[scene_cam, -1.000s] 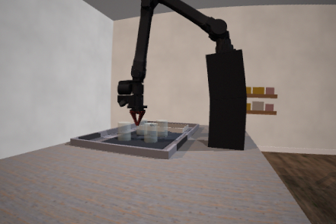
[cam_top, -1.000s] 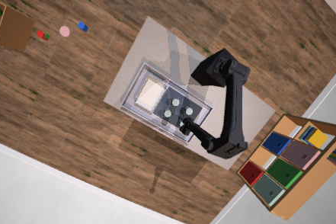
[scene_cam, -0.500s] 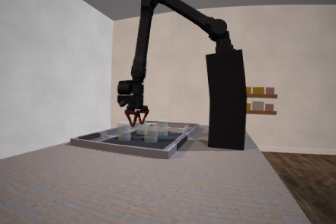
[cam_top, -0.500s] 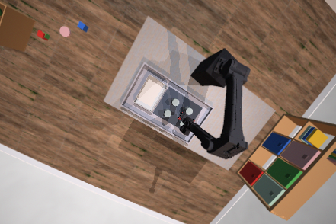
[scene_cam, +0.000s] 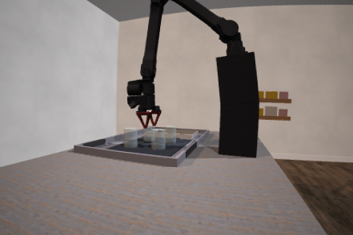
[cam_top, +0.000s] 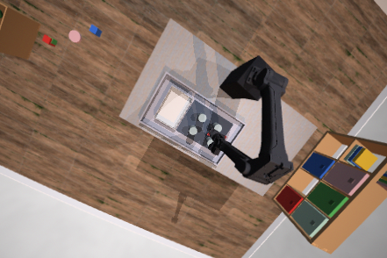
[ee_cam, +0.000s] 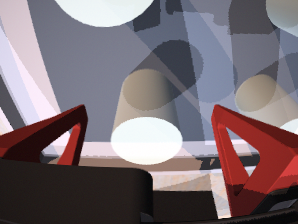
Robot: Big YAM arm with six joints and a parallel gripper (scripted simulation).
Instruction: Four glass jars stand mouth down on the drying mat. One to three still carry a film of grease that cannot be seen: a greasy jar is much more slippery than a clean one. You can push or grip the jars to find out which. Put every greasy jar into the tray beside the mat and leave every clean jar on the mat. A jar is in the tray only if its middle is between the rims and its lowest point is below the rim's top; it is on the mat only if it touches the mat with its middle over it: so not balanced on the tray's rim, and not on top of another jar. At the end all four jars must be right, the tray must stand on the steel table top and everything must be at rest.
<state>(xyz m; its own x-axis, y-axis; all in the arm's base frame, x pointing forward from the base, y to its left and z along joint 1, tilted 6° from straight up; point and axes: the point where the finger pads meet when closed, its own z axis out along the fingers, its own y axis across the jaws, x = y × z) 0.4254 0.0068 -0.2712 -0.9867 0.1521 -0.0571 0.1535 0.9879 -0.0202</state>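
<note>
The dark drying mat is 110 mm below my hand and 70 mm to the right of it. Round my hand: pale tray 390 mm to the right, 100 mm below, 50 mm behind.
</note>
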